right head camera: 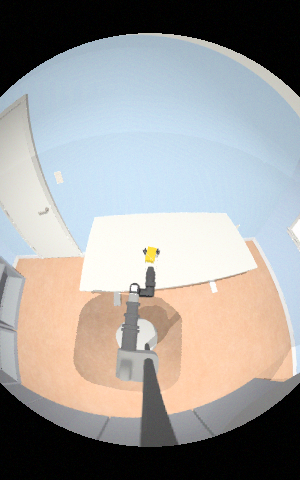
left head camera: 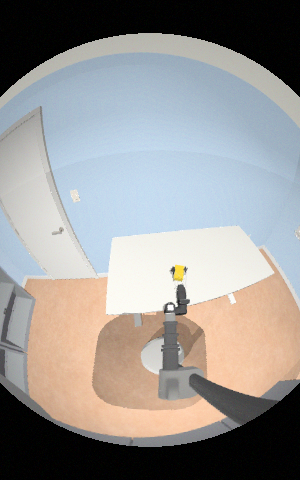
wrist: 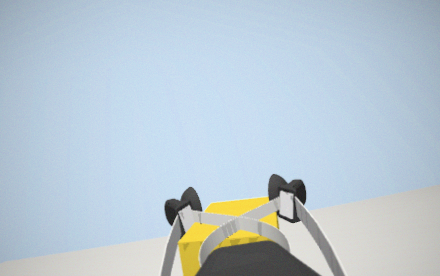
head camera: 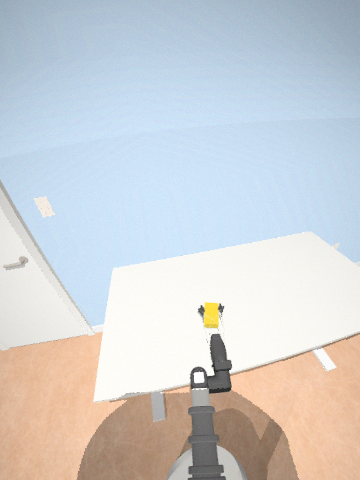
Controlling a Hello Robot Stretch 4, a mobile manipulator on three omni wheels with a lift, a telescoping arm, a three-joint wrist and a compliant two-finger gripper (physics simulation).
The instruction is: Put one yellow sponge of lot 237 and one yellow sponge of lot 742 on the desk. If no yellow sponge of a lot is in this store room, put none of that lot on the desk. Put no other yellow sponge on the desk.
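Pixels of known places: gripper, fingertip midpoint: (right head camera: pixel 151 247) (left head camera: pixel 178 265) (wrist: pixel 234 196) (head camera: pixel 210 304); robot's base at its link origin: (right head camera: pixel 137 335) (left head camera: pixel 161 354).
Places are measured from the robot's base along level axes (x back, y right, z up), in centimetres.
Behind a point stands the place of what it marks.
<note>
A yellow sponge (head camera: pixel 211 320) @(x -55.6, y 7.6, z 76.7 cm) (left head camera: pixel 179 273) @(x -57.3, y 8.5, z 76.9 cm) (right head camera: pixel 151 255) @(x -57.2, y 8.8, z 76.9 cm) (wrist: pixel 240 206) @(x -61.4, y 8.6, z 77.6 cm) is between the two fingers of my gripper (head camera: pixel 211 308) @(x -62.8, y 8.2, z 78.5 cm) (left head camera: pixel 179 270) @(x -62.8, y 8.2, z 78.5 cm) (right head camera: pixel 151 251) @(x -62.8, y 8.2, z 78.5 cm) (wrist: pixel 234 196) @(x -62.8, y 8.2, z 78.5 cm), which is shut on it. No lot number can be read on the sponge. The gripper and sponge are over the middle part of the white desk (head camera: pixel 150 310) @(x -68.0, y -22.2, z 69.4 cm) (left head camera: pixel 135 270) @(x -64.6, y -23.5, z 69.3 cm) (right head camera: pixel 115 250) @(x -64.2, y -19.4, z 69.4 cm) (wrist: pixel 390 230) @(x -78.8, y 29.6, z 69.3 cm), low above it or at its top; whether the sponge touches the desk cannot be told. The finger straps and dark gripper body hide part of the sponge in the wrist view.
A blue wall (head camera: pixel 175 200) @(x -113.8, y -5.0, z 109.4 cm) stands behind the desk. A white door (head camera: pixel 30 300) @(x -91.2, y -118.9, z 53.6 cm) (left head camera: pixel 35 220) @(x -89.0, y -130.9, z 106.0 cm) (right head camera: pixel 25 200) @(x -89.7, y -127.1, z 106.6 cm) is at the left. Grey shelf units stand at the left edge of both side head views, and grey furniture runs along their bottom. The arm reaches over the desk's front edge.
</note>
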